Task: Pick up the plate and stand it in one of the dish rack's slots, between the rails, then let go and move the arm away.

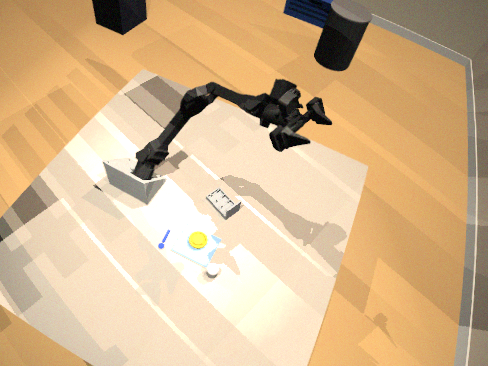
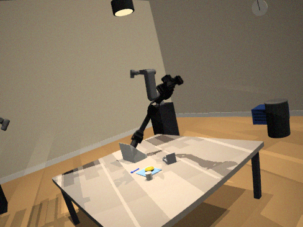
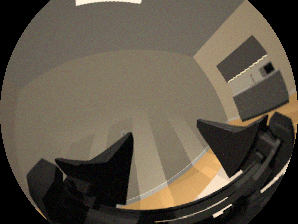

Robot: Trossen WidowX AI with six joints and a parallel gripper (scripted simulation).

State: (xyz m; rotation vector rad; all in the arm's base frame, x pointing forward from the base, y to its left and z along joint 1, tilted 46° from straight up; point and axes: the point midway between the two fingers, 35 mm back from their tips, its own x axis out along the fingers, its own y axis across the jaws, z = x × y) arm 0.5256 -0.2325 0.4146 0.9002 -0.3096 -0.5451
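The yellow plate is 60 cm below my gripper tip, 23 cm behind it and 18 cm to the right of it. Round my gripper tip: white cup (60 cm below, 26 cm to the right, 11 cm behind); light blue mat (62 cm below, 22 cm behind, 20 cm to the right); grey dish rack (60 cm below, 23 cm behind, 1 cm to the left).
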